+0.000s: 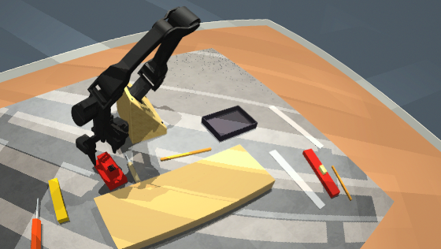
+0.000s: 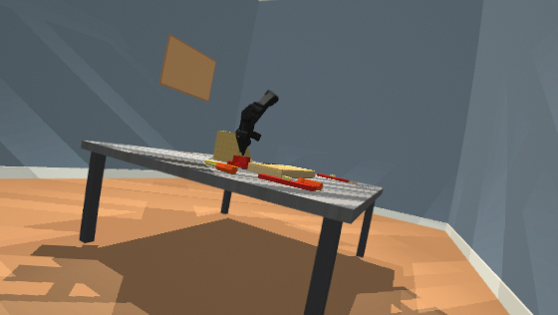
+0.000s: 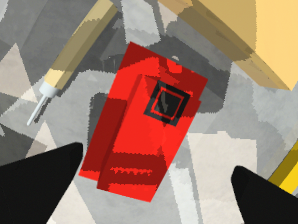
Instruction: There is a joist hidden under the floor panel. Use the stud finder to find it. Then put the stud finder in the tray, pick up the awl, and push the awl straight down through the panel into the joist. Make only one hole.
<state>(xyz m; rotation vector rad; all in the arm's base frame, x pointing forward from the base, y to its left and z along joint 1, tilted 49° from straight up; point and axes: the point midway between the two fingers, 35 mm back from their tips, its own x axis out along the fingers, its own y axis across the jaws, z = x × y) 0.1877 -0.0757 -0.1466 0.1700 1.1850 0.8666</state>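
Now: gripper tip 3 cm above the stud finder, 1 cm to the right of it and 1 cm short of it. The rest, counted from my gripper tip: awl 9 cm to the left, 6 cm below, 1 cm behind; dark tray 49 cm to the left, 8 cm behind, 6 cm below; yellow bar 21 cm to the right, 6 cm below, 6 cm ahead.
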